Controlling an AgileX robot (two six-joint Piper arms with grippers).
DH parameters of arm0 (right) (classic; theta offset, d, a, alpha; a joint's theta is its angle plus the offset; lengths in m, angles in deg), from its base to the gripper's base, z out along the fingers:
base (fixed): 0 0 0 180
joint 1: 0 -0.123 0 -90
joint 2: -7.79 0 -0.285 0
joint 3: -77.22 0 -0.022 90
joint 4: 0 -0.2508 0 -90
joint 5: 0 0 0.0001 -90
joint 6: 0 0.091 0 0
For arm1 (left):
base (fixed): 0 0 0 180
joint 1: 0 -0.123 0 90
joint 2: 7.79 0 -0.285 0
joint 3: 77.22 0 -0.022 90
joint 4: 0 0.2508 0 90
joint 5: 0 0 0.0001 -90
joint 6: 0 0.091 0 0
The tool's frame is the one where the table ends.
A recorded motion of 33 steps. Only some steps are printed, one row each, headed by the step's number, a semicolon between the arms.
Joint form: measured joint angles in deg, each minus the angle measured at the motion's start. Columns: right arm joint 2, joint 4, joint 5, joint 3, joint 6, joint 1; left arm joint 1, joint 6, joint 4, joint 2, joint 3, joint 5.
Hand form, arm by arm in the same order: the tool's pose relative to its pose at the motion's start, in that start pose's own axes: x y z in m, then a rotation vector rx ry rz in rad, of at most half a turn. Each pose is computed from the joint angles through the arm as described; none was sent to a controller.
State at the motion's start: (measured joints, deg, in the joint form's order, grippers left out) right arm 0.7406 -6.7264 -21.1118 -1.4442 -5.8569 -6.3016; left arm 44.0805 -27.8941 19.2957 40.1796 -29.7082 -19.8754
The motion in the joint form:
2: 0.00 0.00 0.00 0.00 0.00 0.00; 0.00 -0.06 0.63 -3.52 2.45 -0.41
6: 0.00 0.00 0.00 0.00 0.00 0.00; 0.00 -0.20 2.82 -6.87 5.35 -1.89
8: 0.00 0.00 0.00 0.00 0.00 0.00; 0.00 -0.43 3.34 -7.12 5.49 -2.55
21: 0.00 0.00 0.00 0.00 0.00 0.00; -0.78 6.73 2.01 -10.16 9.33 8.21
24: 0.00 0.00 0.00 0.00 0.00 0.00; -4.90 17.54 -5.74 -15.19 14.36 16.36
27: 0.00 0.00 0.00 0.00 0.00 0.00; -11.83 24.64 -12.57 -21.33 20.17 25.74
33: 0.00 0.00 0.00 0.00 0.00 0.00; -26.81 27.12 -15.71 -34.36 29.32 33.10
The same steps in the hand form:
2: 0.0000 0.0000 0.0000 0.0000 0.0000 0.0000; 0.0104 0.0033 -0.0084 -0.0036 -0.0137 0.0071
6: 0.0000 0.0000 0.0000 0.0000 0.0000 0.0000; 0.0248 0.0084 -0.0145 -0.0270 -0.0051 0.0392
8: 0.0000 0.0000 0.0000 0.0000 0.0000 0.0000; 0.0261 0.0094 -0.0151 -0.0354 0.0014 0.0432
21: 0.0000 0.0000 0.0000 0.0000 0.0000 0.0000; 0.0303 0.0053 -0.0185 0.0393 -0.1495 0.1450
24: 0.0000 0.0000 0.0000 0.0000 0.0000 0.0000; 0.0427 0.0100 -0.0257 0.0311 -0.2804 0.1809
27: 0.0000 0.0000 0.0000 0.0000 0.0000 0.0000; 0.0565 0.0205 -0.0348 -0.0574 -0.4500 0.1612
33: 0.0000 0.0000 0.0000 0.0000 0.0000 0.0000; 0.0900 0.0383 -0.0500 -0.3124 -0.6497 0.1280

